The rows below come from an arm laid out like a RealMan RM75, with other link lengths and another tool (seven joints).
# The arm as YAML. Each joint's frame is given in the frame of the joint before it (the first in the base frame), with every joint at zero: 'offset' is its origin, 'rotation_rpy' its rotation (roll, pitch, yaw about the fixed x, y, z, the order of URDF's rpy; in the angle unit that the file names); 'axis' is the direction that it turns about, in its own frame. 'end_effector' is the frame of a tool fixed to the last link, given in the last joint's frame.
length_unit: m
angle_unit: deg
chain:
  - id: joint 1
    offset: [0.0, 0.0, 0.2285]
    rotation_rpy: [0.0, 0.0, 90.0]
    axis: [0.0, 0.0, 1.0]
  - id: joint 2
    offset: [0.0, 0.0, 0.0]
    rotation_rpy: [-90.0, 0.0, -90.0]
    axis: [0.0, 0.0, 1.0]
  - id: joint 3
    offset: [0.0, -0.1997, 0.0]
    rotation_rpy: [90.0, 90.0, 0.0]
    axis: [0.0, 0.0, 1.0]
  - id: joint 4
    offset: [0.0, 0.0, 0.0]
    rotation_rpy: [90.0, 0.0, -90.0]
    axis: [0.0, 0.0, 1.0]
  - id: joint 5
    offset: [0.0, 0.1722, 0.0]
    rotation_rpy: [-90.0, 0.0, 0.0]
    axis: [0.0, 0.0, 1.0]
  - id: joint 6
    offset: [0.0, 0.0, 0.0]
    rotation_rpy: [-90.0, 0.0, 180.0]
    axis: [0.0, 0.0, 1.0]
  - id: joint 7
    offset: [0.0, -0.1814, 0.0]
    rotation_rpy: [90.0, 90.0, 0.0]
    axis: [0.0, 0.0, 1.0]
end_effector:
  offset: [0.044, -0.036, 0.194]
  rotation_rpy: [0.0, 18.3, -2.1]
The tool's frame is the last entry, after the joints.
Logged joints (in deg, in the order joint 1, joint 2, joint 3, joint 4, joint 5, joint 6, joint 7), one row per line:
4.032 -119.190 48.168 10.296 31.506 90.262 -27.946
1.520 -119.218 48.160 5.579 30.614 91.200 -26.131
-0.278 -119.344 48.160 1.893 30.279 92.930 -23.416
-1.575 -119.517 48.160 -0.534 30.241 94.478 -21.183
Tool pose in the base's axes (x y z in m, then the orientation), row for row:
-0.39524 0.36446 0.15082 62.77 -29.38 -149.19
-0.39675 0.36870 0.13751 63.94 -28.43 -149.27
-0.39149 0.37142 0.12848 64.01 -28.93 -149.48
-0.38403 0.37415 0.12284 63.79 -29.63 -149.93
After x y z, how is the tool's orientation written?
As angles about the fixed x, y, z axes (roll, pitch, yaw), in degrees.
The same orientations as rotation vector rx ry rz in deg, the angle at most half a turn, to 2 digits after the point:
-11.13 -80.74 -113.13
-9.66 -81.91 -112.94
-10.31 -82.00 -112.73
-11.49 -81.83 -112.80

